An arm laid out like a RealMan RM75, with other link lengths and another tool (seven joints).
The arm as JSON. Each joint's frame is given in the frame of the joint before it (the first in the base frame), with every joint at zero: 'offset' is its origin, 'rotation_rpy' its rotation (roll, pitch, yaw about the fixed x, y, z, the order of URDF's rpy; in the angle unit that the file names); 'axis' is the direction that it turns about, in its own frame. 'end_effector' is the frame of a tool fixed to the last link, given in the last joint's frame.
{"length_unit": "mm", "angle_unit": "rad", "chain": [
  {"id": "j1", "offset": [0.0, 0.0, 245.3], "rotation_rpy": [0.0, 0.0, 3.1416], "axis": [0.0, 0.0, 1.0]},
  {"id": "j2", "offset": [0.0, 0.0, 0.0], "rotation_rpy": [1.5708, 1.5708, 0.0], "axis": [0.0, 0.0, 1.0]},
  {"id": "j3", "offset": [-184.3, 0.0, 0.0], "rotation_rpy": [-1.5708, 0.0, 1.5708], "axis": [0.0, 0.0, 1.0]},
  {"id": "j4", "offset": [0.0, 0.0, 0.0], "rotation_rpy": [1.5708, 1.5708, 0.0], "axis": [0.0, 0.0, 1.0]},
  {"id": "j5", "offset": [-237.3, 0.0, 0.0], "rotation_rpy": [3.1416, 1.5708, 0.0], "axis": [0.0, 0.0, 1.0]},
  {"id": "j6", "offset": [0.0, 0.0, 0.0], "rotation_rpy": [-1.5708, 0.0, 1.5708], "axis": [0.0, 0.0, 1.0]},
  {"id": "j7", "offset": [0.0, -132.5, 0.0], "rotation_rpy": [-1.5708, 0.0, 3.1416], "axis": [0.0, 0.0, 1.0]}
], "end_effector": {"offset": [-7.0, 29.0, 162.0], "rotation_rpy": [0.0, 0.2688, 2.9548]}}
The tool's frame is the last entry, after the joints.
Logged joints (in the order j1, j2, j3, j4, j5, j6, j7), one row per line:
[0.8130, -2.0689, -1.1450, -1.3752, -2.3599, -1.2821, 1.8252]
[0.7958, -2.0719, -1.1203, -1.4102, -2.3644, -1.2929, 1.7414]
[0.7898, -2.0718, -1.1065, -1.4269, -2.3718, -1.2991, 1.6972]
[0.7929, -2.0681, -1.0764, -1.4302, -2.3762, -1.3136, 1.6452]
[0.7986, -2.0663, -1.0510, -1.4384, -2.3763, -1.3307, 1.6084]
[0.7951, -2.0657, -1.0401, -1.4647, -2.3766, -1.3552, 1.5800]
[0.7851, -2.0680, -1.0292, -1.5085, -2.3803, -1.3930, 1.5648]
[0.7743, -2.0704, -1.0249, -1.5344, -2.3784, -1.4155, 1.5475]
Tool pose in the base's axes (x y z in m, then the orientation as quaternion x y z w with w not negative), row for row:
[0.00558, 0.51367, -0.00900, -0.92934, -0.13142, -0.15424, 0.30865]
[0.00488, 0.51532, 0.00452, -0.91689, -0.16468, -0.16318, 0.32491]
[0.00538, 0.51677, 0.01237, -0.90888, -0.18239, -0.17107, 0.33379]
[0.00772, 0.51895, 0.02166, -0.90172, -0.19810, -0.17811, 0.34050]
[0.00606, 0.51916, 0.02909, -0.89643, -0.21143, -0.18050, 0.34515]
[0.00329, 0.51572, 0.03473, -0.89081, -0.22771, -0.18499, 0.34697]
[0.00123, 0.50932, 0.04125, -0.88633, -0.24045, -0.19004, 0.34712]
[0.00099, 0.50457, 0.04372, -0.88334, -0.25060, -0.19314, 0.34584]
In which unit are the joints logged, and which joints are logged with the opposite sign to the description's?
The joints are logged in radians. Opposite sign: j2.
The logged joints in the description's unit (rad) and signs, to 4 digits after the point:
[0.8130, 2.0689, -1.1450, -1.3752, -2.3599, -1.2821, 1.8252]
[0.7958, 2.0719, -1.1203, -1.4102, -2.3644, -1.2929, 1.7414]
[0.7898, 2.0718, -1.1065, -1.4269, -2.3718, -1.2991, 1.6972]
[0.7929, 2.0681, -1.0764, -1.4302, -2.3762, -1.3136, 1.6452]
[0.7986, 2.0663, -1.0510, -1.4384, -2.3763, -1.3307, 1.6084]
[0.7951, 2.0657, -1.0401, -1.4647, -2.3766, -1.3552, 1.5800]
[0.7851, 2.0680, -1.0292, -1.5085, -2.3803, -1.3930, 1.5648]
[0.7743, 2.0704, -1.0249, -1.5344, -2.3784, -1.4155, 1.5475]

